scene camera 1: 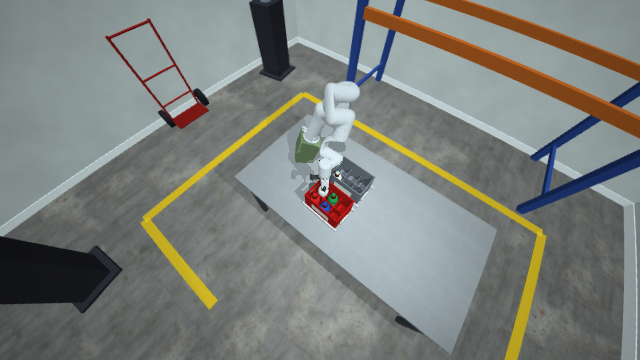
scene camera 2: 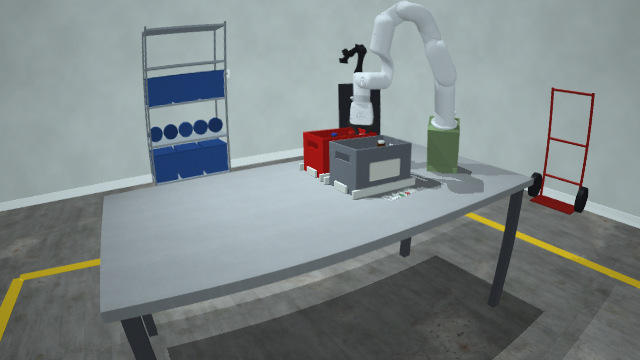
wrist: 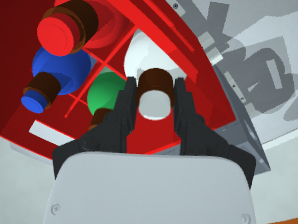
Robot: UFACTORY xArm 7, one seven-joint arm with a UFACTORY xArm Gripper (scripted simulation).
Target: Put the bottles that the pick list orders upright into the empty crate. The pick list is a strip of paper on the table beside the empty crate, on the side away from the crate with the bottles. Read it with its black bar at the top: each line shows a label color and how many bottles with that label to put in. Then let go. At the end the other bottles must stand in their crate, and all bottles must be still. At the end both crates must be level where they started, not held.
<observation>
In view: my gripper (wrist: 155,88), a red crate (scene camera 2: 318,159), a grey crate (scene camera 2: 363,168) and a blue-capped bottle (wrist: 54,75).
The red crate is seen too in scene camera 1 (scene camera 1: 345,203) and in the wrist view (wrist: 201,80). The grey crate shows as well in scene camera 1 (scene camera 1: 359,176) and in the wrist view (wrist: 236,133).
</observation>
